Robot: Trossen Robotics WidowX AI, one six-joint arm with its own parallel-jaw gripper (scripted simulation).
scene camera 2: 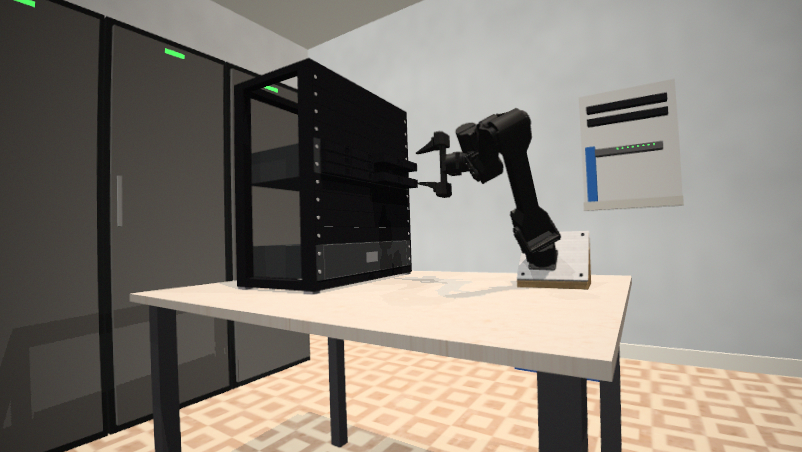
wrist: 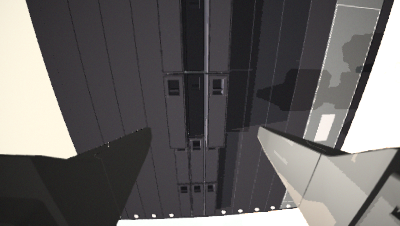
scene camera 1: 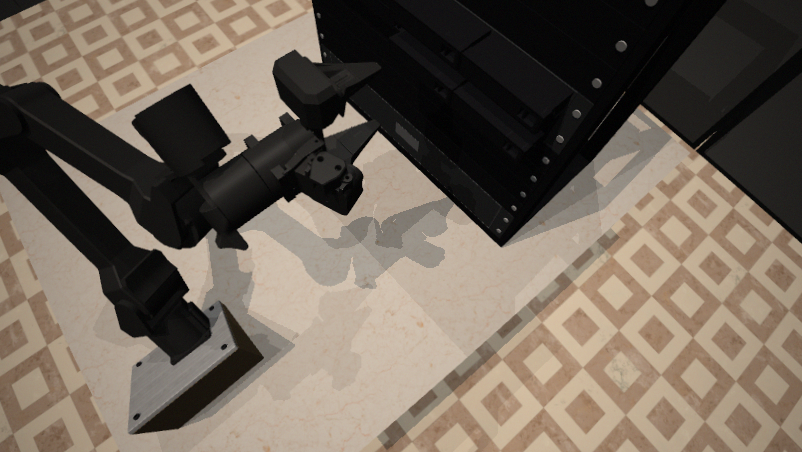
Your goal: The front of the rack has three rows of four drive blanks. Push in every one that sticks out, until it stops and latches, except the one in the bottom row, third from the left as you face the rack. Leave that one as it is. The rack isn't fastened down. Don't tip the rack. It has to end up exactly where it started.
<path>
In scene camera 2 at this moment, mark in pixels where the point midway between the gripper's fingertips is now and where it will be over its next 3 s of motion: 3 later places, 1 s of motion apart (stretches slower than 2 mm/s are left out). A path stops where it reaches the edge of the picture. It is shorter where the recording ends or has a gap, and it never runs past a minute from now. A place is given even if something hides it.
The gripper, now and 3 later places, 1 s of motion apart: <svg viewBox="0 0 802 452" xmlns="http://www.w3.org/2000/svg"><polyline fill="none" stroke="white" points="416,168 408,161 395,159 392,160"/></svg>
</path>
